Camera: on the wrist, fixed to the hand. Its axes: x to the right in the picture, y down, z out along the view.
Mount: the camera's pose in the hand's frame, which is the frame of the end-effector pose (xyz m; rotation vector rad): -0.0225 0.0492 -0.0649 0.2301 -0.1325 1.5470
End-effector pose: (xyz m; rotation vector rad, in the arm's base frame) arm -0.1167 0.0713 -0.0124 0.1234 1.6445 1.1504
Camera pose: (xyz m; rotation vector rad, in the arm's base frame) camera -0.1805 0.0443 0.0360 1.8022 1.4088 1.9170
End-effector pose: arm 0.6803 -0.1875 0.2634 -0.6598 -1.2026 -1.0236
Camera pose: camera 0.7521 -0.2162 0.2293 -1.1563 -0.5593 0.4532
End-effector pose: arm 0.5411 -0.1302 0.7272 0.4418 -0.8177 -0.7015
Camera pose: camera 0.6004 -0.0740 0.7056 -0.1181 -1.0874 0.8111
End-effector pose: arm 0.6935 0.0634 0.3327 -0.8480 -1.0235 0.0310
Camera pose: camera 0.7477 0.0491 0.2695 -1.2419 -0.2532 1.4879
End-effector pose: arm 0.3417 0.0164 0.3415 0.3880 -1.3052 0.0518
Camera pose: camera 0.3834 0.0864 0.3190 -0.5161 -1.4542 1.4887
